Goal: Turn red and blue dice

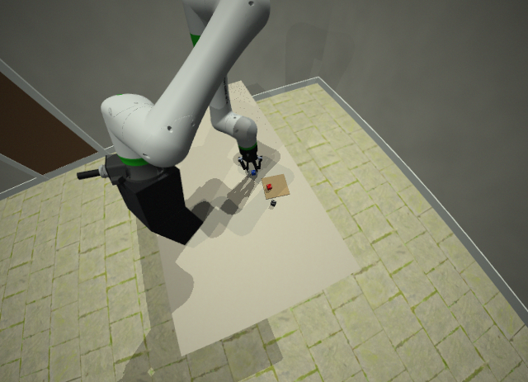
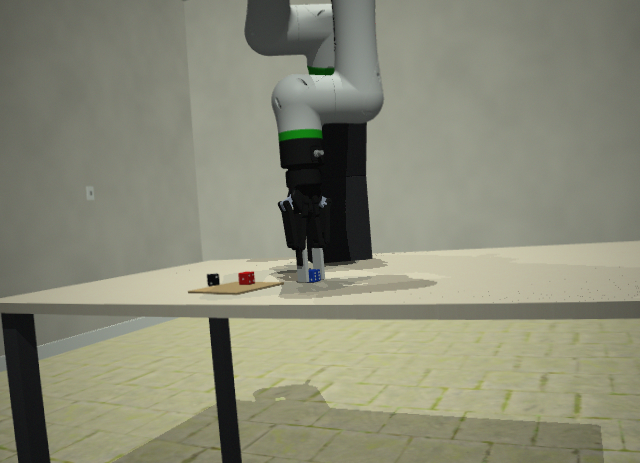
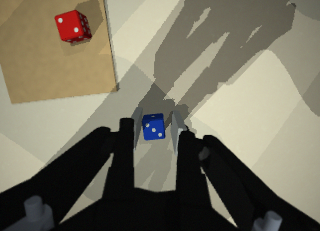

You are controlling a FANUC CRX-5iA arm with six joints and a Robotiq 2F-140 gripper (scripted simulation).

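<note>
The blue die lies 2 cm below my hand and 1 cm ahead of it. From my hand the other things lie so: red die 13 cm to the right, 4 cm ahead, 2 cm below; black die 23 cm to the right, 2 cm below, 1 cm ahead; brown mat 14 cm to the right, 8 cm ahead, 3 cm below.
</note>
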